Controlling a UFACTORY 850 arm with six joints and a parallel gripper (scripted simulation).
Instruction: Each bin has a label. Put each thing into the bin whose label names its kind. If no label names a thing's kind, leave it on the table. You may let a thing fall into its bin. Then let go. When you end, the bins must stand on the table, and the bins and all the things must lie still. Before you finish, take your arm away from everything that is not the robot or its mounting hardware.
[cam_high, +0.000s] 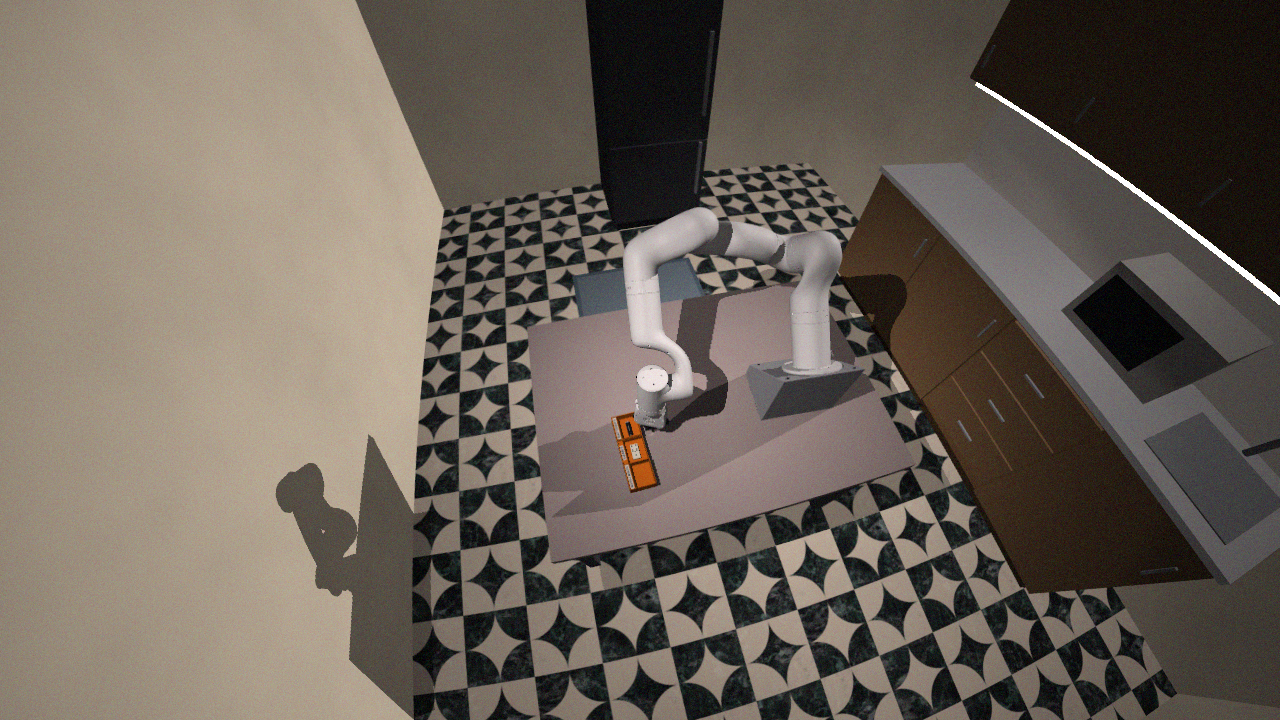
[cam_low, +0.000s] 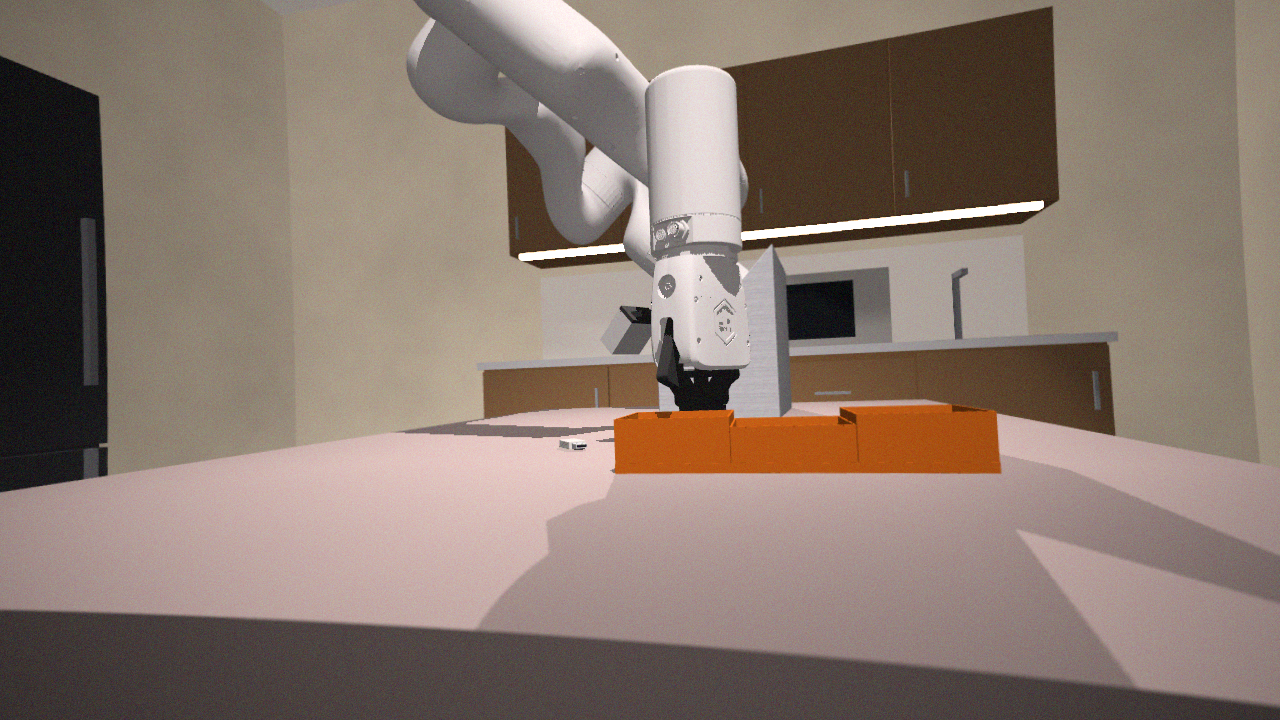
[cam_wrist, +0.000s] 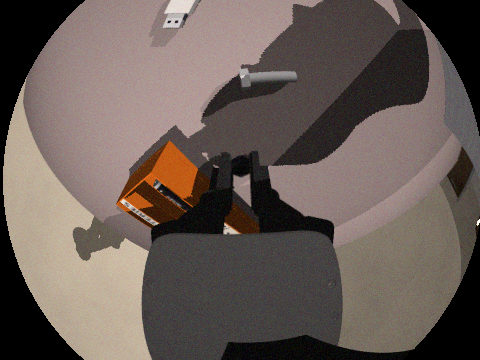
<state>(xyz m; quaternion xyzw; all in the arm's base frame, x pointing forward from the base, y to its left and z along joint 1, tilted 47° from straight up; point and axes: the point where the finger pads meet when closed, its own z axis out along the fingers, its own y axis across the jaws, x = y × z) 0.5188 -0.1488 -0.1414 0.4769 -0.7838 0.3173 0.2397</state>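
Right now my hand is 70 mm short of the black battery, 10 mm to the left of it and 10 mm above it. From my hand the other things lie so: silver bolt: 50 mm behind, 60 mm to the right, 20 mm below; then black nut: 20 mm below; then white domino: 70 mm ahead, 70 mm to the left, 10 mm below.
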